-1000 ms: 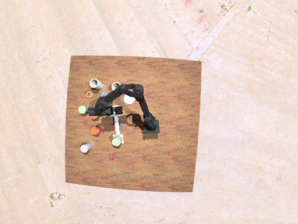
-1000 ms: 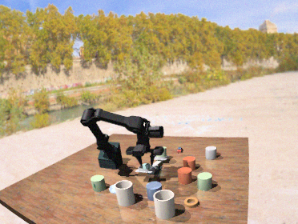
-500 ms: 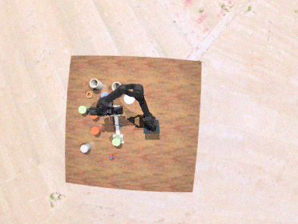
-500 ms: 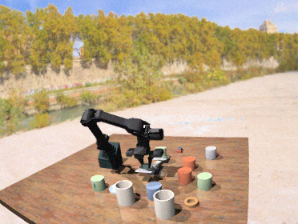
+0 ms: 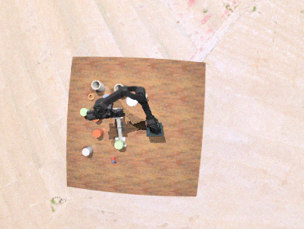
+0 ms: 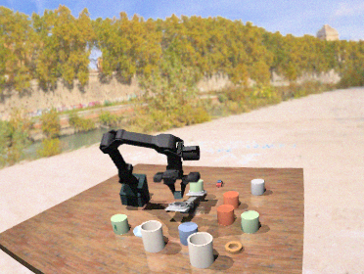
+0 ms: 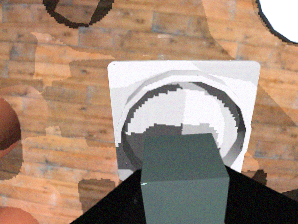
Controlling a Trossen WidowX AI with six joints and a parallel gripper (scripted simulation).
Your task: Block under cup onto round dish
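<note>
Right now my gripper tip is 14 cm to the left of the round white dish, 12 cm above it and 10 cm past it. The rest, counted from my gripper tip: grey-green block (1 cm above); blue cylinder (12 cm to the right, 9 cm below, 9 cm ahead); balance (12 cm to the left, 8 cm below, 3 cm behind).
</note>
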